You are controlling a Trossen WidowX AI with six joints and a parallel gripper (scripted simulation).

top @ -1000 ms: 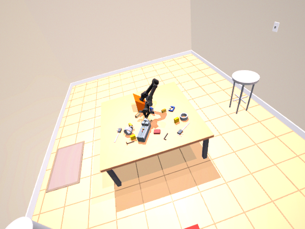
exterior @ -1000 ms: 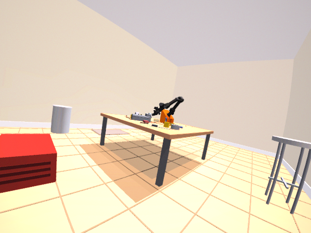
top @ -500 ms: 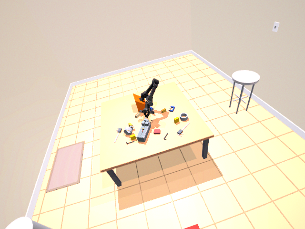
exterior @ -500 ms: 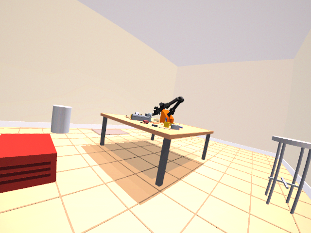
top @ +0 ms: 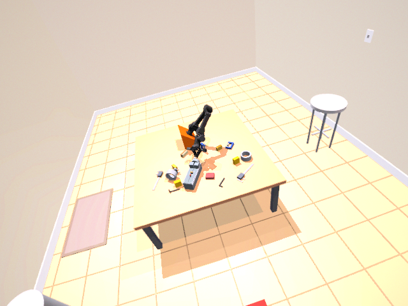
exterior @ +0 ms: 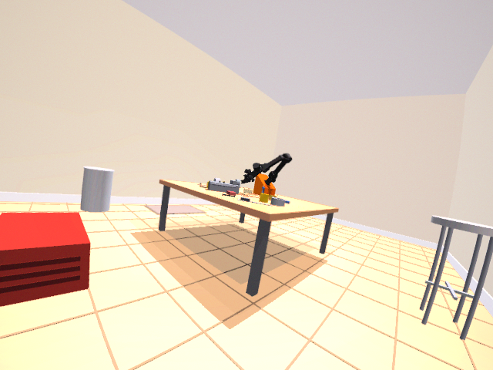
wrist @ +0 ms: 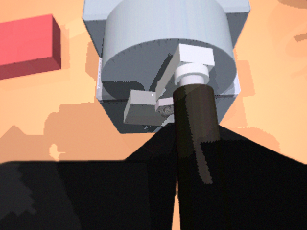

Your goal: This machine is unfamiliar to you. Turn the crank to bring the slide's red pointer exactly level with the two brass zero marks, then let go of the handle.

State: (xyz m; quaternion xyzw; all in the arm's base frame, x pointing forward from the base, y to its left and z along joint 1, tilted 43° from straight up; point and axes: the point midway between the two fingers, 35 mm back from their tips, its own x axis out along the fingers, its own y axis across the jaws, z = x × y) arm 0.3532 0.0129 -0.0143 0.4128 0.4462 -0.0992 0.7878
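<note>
My gripper tip is now 1 cm past the dark crank handle, 1 cm to the right of it and 2 cm below it. Round my gripper tip: red pointer (18 cm ahead, 9 cm to the right, 1 cm below); red block (19 cm ahead, 7 cm to the left, 8 cm below).
</note>
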